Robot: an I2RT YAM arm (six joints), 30 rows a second.
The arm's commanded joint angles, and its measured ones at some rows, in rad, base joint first. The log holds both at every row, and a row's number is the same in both.
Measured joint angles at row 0: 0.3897, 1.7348, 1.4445, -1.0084, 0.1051, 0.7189
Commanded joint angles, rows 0 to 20: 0.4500, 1.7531, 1.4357, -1.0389, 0.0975, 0.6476; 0.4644, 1.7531, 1.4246, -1.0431, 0.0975, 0.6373; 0.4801, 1.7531, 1.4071, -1.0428, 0.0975, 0.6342; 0.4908, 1.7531, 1.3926, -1.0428, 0.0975, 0.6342; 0.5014, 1.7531, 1.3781, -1.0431, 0.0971, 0.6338; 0.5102, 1.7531, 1.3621, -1.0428, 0.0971, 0.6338; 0.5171, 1.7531, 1.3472, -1.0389, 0.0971, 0.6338; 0.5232, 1.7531, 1.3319, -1.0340, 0.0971, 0.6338; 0.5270, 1.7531, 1.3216, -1.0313, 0.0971, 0.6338; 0.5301, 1.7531, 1.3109, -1.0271, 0.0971, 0.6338; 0.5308, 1.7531, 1.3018, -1.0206, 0.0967, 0.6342; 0.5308, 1.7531, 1.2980, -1.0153, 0.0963, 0.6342; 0.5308, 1.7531, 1.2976, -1.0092, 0.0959, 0.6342; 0.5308, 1.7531, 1.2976, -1.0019, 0.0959, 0.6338; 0.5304, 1.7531, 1.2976, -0.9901, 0.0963, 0.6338; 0.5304, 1.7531, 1.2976, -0.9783, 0.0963, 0.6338; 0.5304, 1.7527, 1.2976, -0.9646, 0.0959, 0.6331; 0.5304, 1.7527, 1.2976, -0.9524, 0.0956, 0.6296; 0.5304, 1.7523, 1.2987, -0.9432, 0.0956, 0.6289; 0.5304, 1.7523, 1.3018, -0.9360, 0.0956, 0.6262; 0.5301, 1.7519, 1.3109, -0.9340, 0.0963, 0.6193
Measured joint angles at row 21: 0.5213, 1.7477, 1.2999, -0.9390, 0.0856, 0.6376
